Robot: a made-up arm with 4 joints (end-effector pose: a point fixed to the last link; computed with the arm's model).
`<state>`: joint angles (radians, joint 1 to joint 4).
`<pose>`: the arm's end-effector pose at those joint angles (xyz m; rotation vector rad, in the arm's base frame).
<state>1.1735 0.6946 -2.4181 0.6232</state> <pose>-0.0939 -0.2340 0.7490 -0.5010 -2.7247 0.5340</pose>
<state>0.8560 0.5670 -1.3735 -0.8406</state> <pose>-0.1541 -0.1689 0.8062 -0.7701 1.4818 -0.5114</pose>
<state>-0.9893 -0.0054 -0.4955 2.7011</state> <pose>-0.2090 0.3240 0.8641 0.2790 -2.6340 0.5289</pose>
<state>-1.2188 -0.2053 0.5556 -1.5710</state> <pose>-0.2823 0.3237 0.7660 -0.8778 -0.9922 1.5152</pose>
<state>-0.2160 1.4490 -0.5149 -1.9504</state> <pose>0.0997 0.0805 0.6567 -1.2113 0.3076 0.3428</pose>
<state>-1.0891 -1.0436 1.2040 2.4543</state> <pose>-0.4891 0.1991 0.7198 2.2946 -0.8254 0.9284</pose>
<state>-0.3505 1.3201 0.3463 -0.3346</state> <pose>0.1175 0.1441 0.6601 -0.7827 1.5491 1.2392</pose>
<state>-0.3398 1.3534 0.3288 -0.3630</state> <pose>0.1188 0.1383 0.6516 -0.7631 1.5610 1.2209</pose>
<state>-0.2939 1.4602 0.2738 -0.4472</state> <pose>0.1211 0.1177 0.6236 -0.6940 1.5998 1.1711</pose>
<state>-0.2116 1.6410 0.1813 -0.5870</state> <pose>0.1168 0.0866 0.5741 -0.5905 1.6643 1.1027</pose>
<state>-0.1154 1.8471 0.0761 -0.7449</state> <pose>0.0999 0.0598 0.5164 -0.4951 1.7335 1.0517</pose>
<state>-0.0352 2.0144 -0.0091 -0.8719</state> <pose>0.0776 0.0460 0.4703 -0.4317 1.7835 1.0354</pose>
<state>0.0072 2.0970 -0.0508 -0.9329</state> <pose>0.0640 0.0420 0.4481 -0.4012 1.8052 1.0379</pose>
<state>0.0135 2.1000 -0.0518 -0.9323</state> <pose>0.0633 0.0417 0.4469 -0.3942 1.8061 1.0414</pose>
